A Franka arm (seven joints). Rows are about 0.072 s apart.
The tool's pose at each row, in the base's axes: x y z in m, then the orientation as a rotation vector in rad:
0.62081 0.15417 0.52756 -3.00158 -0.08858 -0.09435
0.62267 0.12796 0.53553 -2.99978 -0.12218 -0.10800
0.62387 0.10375 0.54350 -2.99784 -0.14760 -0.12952
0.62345 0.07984 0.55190 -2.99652 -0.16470 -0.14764
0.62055 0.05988 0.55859 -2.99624 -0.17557 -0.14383
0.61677 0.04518 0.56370 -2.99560 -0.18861 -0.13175
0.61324 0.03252 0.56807 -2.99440 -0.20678 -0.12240
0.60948 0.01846 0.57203 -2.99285 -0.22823 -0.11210
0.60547 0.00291 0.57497 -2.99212 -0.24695 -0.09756
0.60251 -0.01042 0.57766 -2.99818 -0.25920 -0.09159
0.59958 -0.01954 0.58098 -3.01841 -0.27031 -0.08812
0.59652 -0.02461 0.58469 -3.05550 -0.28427 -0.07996
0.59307 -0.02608 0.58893 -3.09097 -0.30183 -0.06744
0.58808 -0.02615 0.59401 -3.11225 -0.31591 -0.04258
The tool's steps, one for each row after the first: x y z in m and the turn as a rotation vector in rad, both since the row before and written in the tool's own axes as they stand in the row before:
0.00096 0.02496 -0.01140 0.00067 0.00755 -0.02290
-0.00003 0.02294 -0.01118 0.00006 0.01312 -0.01785
-0.00183 0.02241 -0.01169 -0.00043 0.01122 -0.01219
-0.00420 0.01844 -0.00968 0.00036 -0.00301 -0.00703
-0.00482 0.01333 -0.00745 0.00129 -0.00853 -0.00807
-0.00457 0.01141 -0.00638 0.00135 -0.00695 -0.01161
-0.00520 0.01274 -0.00618 0.00149 -0.00772 -0.01375
-0.00597 0.01421 -0.00538 0.00099 -0.01046 -0.01174
-0.00482 0.01218 -0.00471 -0.00623 -0.00516 -0.00768
-0.00416 0.00798 -0.00466 -0.02048 -0.00489 -0.00659
-0.00364 0.00402 -0.00441 -0.03704 -0.00975 -0.00766
-0.00341 0.00052 -0.00449 -0.03543 -0.01233 -0.00978
-0.00467 -0.00106 -0.00527 -0.02027 -0.01839 -0.00783

